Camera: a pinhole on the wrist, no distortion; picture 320 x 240 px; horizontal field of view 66.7 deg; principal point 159.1 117.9 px. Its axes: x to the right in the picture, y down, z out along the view. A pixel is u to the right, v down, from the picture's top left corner.
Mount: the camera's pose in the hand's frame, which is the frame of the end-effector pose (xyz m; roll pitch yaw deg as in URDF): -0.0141 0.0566 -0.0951 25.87 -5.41 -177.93
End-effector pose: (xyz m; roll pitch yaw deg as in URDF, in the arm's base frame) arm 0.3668 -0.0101 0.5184 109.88 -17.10 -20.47
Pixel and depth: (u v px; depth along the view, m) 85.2 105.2 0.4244
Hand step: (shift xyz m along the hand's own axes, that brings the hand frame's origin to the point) 0.1419 0.2675 0.2633
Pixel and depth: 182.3 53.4 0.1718
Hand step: -0.0219 0.1724 0.0405
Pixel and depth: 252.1 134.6 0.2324
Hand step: -0.0853 0.1411 0.1284
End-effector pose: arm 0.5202 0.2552 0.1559 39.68 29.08 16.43
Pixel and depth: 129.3 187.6 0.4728
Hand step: 0.0862 0.1446 0.3818
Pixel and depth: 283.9 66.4 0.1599
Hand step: -0.0872 0.1543 0.0412
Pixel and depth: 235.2 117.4 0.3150
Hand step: -0.0905 0.1920 0.1961
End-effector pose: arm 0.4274 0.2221 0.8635 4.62 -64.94 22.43
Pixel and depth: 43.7 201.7 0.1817
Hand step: 0.0889 0.0833 0.0867
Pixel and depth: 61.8 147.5 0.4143
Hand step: 0.1832 0.1992 0.2823
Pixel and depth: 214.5 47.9 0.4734
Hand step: -0.0988 0.3830 0.2799
